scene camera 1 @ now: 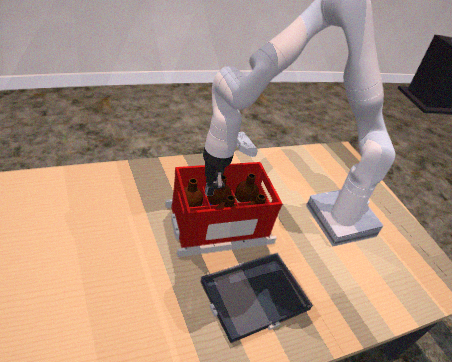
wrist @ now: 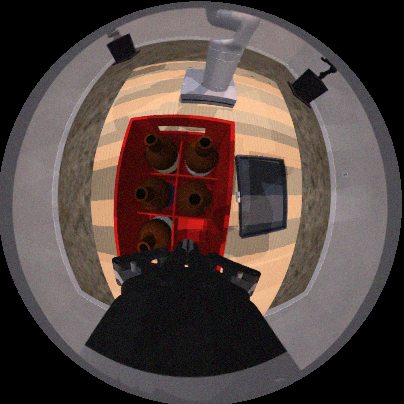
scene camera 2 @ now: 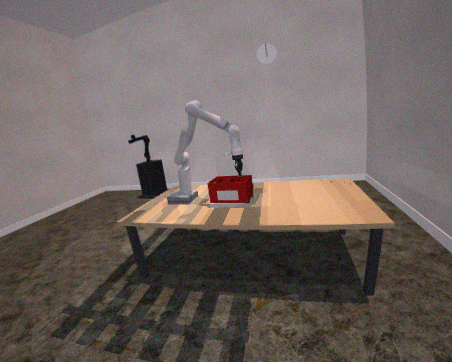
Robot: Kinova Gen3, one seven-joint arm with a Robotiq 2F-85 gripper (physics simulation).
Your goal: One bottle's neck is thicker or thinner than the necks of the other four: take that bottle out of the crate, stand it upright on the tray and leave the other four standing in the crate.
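Places are measured from the arm's base along level axes (x left, y back, z up), in centimetres.
Pixels of known places: gripper, fingertip midpoint: [scene camera 1: 208, 194] [wrist: 187, 245] [scene camera 2: 240, 176]; arm's base, link origin: [scene camera 1: 343, 215] [wrist: 215, 84] [scene camera 2: 186, 192].
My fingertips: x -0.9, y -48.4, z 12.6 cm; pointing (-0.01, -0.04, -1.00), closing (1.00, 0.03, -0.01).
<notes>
For each thing: its middle in the pictures, then the offset to it from my fingertips. "spot": a spot on its surface instead. Level surfaces: height alone.
- red crate, body centre: [wrist: 175, 195] [scene camera 1: 223, 205] [scene camera 2: 231, 190] dx -3.9, dy +6.6, dz -9.3 cm
- dark tray, surface spot: [scene camera 1: 245, 306] spot: dx +25.8, dy +7.4, dz -17.5 cm
- table, surface height: dz -18.1 cm
The red crate [scene camera 1: 192, 233] [scene camera 2: 245, 192] [wrist: 230, 170] holds five brown bottles, all standing. In the wrist view, two bottles [wrist: 161, 154] [wrist: 202, 157] are in the far row, two [wrist: 158, 193] [wrist: 194, 198] in the middle row, and one [wrist: 157, 233] in the near left compartment. The near right compartment is empty. Which neck differs is hard to tell. My gripper [scene camera 1: 210, 191] [scene camera 2: 240, 174] [wrist: 187, 245] is shut, with nothing between its fingertips, over the near end of the crate. The dark tray [scene camera 1: 245, 306] [wrist: 262, 200] is empty.
The robot's base [scene camera 1: 345, 220] [scene camera 2: 182, 198] [wrist: 209, 92] stands on the table [scene camera 1: 75, 250] [scene camera 2: 310, 205] beyond the crate's far end. The crate's walls and red dividers [wrist: 178, 162] surround the bottles. The tray lies beside the crate's long side, a small gap away.
</notes>
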